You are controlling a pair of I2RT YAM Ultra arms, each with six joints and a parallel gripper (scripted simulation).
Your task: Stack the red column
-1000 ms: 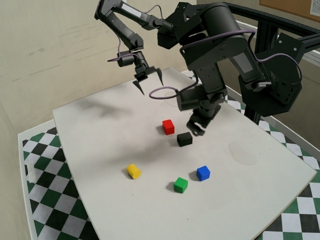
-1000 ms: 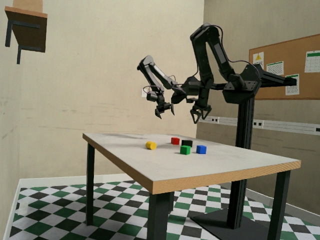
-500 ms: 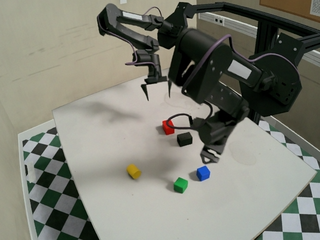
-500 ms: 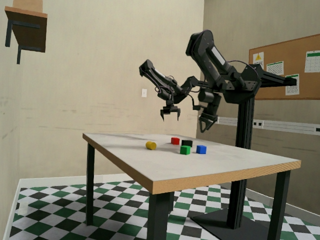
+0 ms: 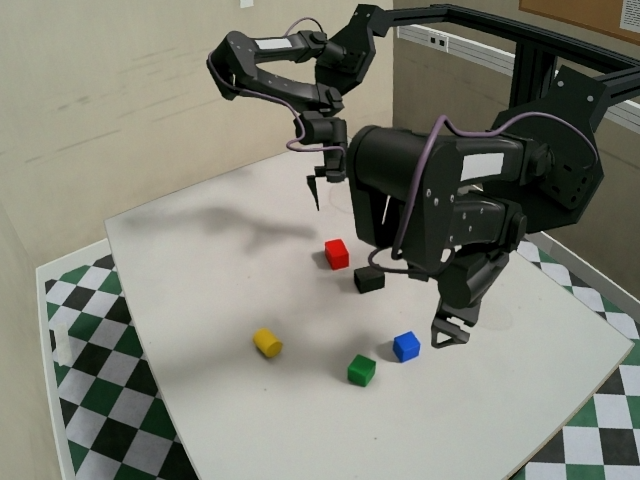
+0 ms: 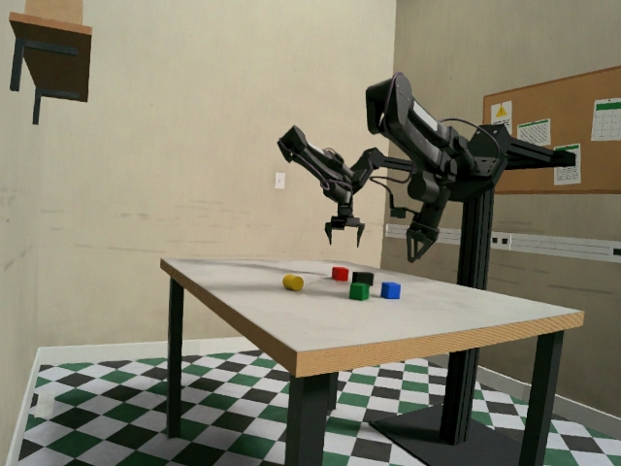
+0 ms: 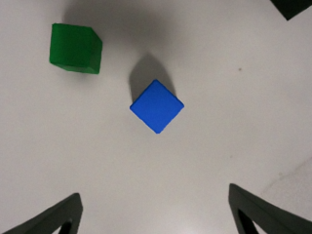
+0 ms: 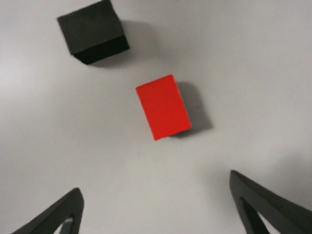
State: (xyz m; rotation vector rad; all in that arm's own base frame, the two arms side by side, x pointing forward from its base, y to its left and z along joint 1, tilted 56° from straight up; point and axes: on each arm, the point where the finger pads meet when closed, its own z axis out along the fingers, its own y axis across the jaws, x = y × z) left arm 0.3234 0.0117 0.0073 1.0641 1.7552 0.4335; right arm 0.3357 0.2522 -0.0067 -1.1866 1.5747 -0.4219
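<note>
My left gripper is now 2 cm short of the red column, 36 cm to the left of it and 10 cm above it. Also, from my left hand: blue cube: 3 cm ahead, 5 cm to the right, 10 cm below; then black block: 25 cm to the right, 10 cm below; then green cube: 14 cm ahead, 5 cm to the right, 10 cm below.
</note>
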